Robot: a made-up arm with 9 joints. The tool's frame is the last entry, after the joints. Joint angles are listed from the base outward. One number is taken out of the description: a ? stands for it. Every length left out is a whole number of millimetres.
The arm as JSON. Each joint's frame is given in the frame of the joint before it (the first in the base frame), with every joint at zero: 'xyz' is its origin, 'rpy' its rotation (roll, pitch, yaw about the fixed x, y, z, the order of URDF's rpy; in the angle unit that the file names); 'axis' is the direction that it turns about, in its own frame. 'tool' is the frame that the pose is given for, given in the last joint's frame.
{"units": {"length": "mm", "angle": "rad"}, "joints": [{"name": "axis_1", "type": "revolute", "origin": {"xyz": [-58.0, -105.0, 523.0], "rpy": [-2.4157, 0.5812, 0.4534]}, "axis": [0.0, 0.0, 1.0]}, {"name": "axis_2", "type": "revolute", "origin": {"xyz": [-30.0, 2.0, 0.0], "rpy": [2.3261, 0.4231, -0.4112]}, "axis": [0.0, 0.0, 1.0]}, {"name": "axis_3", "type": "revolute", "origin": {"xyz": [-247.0, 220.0, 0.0], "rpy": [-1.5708, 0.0, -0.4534]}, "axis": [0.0, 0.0, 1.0]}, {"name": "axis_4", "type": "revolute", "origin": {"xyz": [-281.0, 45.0, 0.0], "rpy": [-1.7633, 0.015, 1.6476]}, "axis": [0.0, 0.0, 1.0]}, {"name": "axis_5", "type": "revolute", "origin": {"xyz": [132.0, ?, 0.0], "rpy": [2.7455, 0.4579, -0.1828]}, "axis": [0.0, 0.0, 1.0]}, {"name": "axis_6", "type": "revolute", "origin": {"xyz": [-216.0, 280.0, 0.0], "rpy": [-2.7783, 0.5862, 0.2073]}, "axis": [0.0, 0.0, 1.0]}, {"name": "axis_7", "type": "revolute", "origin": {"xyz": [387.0, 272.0, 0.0], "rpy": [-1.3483, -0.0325, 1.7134]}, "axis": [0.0, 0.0, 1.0]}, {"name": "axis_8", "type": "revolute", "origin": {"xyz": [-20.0, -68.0, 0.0], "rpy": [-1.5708, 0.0, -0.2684]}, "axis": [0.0, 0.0, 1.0]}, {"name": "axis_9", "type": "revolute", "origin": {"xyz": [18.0, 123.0, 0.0], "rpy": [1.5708, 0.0, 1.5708]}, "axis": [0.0, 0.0, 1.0]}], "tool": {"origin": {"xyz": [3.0, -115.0, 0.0], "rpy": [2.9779, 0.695, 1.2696]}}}
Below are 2 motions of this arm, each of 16 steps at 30 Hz.
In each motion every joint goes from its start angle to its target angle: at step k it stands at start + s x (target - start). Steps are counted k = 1, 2, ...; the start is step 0. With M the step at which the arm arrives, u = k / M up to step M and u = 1 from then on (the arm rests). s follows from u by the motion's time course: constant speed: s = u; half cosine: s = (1 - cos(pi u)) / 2; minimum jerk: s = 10 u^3 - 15 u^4 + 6 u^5.
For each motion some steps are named. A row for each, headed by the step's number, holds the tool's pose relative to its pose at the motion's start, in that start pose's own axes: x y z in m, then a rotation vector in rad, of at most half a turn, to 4 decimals.
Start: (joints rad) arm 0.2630 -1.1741 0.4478 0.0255 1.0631 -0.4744 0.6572 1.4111 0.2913
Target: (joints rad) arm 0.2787 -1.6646 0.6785 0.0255 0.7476 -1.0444 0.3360 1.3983 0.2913
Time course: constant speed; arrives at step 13
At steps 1, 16:
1: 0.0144 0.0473 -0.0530 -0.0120 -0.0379 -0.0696
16: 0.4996 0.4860 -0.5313 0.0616 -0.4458 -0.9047

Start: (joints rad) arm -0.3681 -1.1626 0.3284 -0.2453 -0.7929 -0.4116 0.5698 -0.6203 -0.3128
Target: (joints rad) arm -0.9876 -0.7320 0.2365 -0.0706 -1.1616 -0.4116 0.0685 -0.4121 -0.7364
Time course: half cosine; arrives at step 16
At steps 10, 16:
10: -0.0816 0.2910 -0.4177 0.0651 -0.1477 0.0160
16: 0.0306 0.3602 -0.5938 0.1349 -0.2277 -0.0656

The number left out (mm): 70.0
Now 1 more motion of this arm.
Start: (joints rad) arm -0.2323 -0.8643 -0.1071 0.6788 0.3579 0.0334 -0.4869 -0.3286 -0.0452
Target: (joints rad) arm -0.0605 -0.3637 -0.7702 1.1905 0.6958 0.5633 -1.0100 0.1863 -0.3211
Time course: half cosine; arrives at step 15
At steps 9, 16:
9: 0.2936 0.0521 -0.3483 -0.1294 0.3378 -0.5581
16: 0.3895 -0.0209 -0.4879 -0.1677 0.4215 -0.9343

